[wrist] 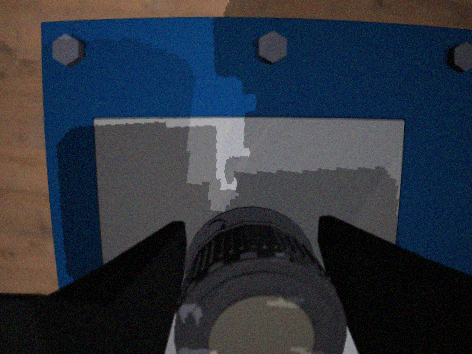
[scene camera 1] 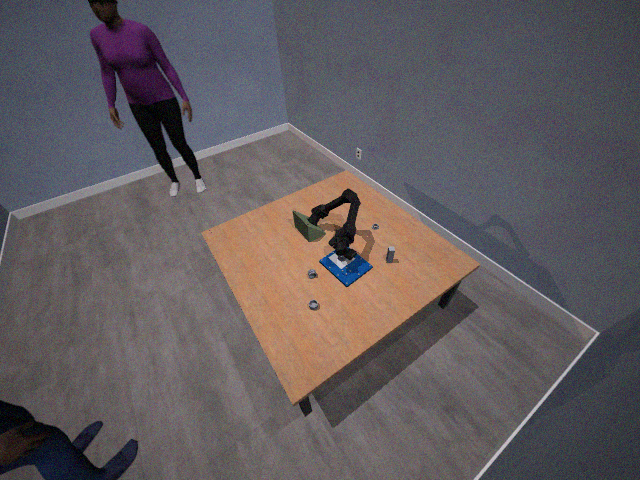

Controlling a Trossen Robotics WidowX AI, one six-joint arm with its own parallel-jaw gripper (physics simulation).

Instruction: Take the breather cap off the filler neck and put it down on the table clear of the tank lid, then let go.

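Frame: origin at the arm's base, x ahead, y left, z up, level; metres.
Where they show: gripper, fingertip midpoint: (wrist: 252, 230) (scene camera 1: 344, 255); arm's base at its link origin: (scene camera 1: 311, 222).
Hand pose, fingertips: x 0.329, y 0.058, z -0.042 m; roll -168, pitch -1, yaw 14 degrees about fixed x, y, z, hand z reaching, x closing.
Observation:
Each offset is from my fingertips to the top centre of the thing. "spot": to the spot under its first point. Level surfaces: height alone.
The tank lid (scene camera 1: 347, 277) (wrist: 350, 75) is a blue plate with hexagonal bolt heads and a pale grey rectangular panel. It lies on the table {dz -0.026 m} (scene camera 1: 258, 248) (wrist: 20, 165). The breather cap {dx +0.005, dy -0.020, dz +0.034 m} (wrist: 252, 245) is dark grey, round and ribbed, with a tan disc on its face, at the bottom middle of the wrist view. My gripper (scene camera 1: 343, 257) (wrist: 252, 230) is shut on the breather cap, one black finger on each side, over the pale panel. The filler neck is hidden behind the cap, and I cannot tell whether the two touch.
Two small grey round parts {spot: dx +0.019, dy -0.231, dz -0.021 m} (scene camera 1: 312, 274) {spot: dx +0.209, dy -0.319, dz -0.018 m} (scene camera 1: 313, 305) lie left of the lid in the scene view. Another small ring {dx -0.131, dy +0.331, dz -0.010 m} (scene camera 1: 375, 226) lies behind it. A grey upright block {dx +0.157, dy +0.227, dz +0.088 m} (scene camera 1: 390, 255) stands to the right. A green wedge-shaped piece (scene camera 1: 306, 227) stands by the arm base.

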